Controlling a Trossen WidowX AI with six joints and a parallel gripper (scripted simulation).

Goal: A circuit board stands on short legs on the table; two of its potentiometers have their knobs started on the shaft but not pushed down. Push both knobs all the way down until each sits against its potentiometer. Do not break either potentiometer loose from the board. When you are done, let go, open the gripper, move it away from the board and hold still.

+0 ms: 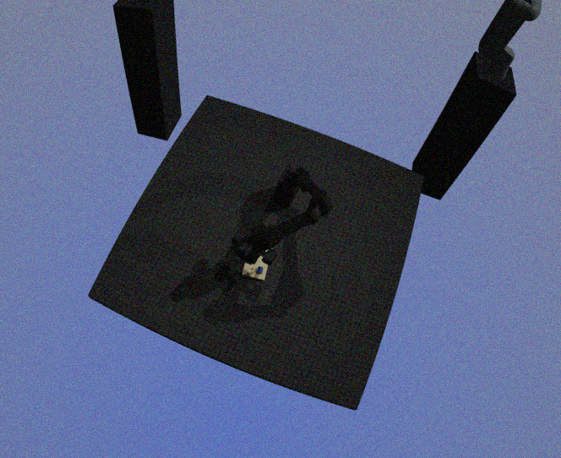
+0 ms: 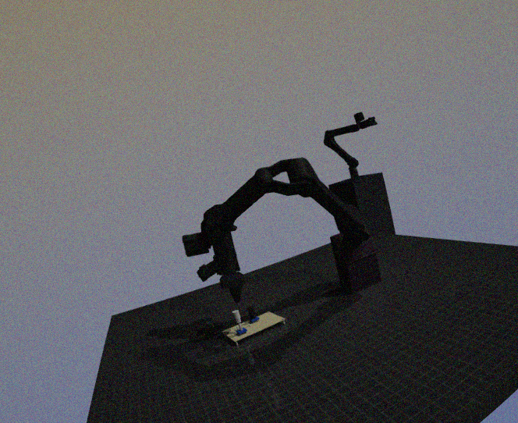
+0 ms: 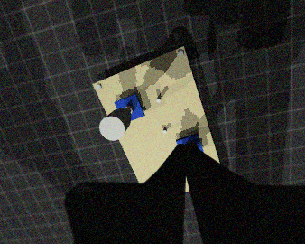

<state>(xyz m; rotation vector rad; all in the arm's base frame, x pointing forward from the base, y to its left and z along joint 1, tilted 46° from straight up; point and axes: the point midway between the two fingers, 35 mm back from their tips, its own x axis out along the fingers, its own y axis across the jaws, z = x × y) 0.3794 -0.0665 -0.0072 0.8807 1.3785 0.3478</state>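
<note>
My gripper tip is 40 mm above the dark knob and 30 mm past it. The rest, counted from my gripper tip: potentiometer (40 mm to the left, 40 mm below, 30 mm ahead).
</note>
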